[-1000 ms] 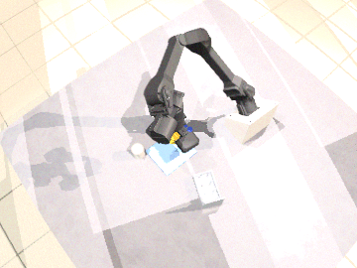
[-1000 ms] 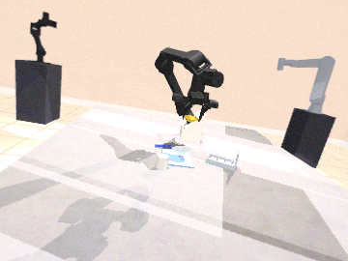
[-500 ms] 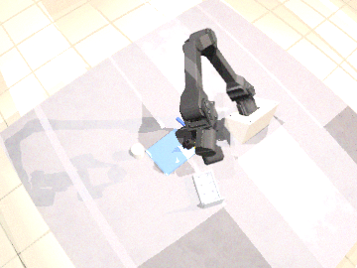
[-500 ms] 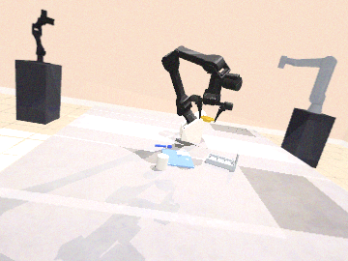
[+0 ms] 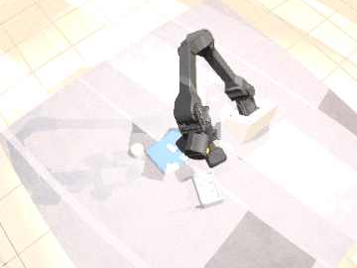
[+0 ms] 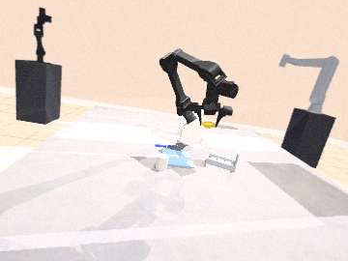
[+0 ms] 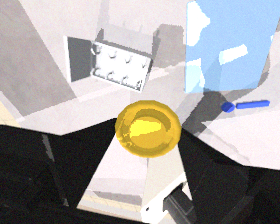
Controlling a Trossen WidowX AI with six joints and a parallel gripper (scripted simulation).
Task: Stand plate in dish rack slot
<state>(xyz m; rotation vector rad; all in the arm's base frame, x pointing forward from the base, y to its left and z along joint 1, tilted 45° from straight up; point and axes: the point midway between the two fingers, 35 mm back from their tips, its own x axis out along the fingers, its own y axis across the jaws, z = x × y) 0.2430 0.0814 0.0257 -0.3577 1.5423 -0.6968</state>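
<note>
Right now the dish rack is 50 mm ahead of my gripper tip, 80 mm to the left of it and 130 mm below it. From my gripper tip the other things lie so: cream cup 170 mm ahead, 190 mm to the right, 130 mm below; blue spoon 40 mm behind, 180 mm to the right, 150 mm below; plate 10 mm above.
</note>
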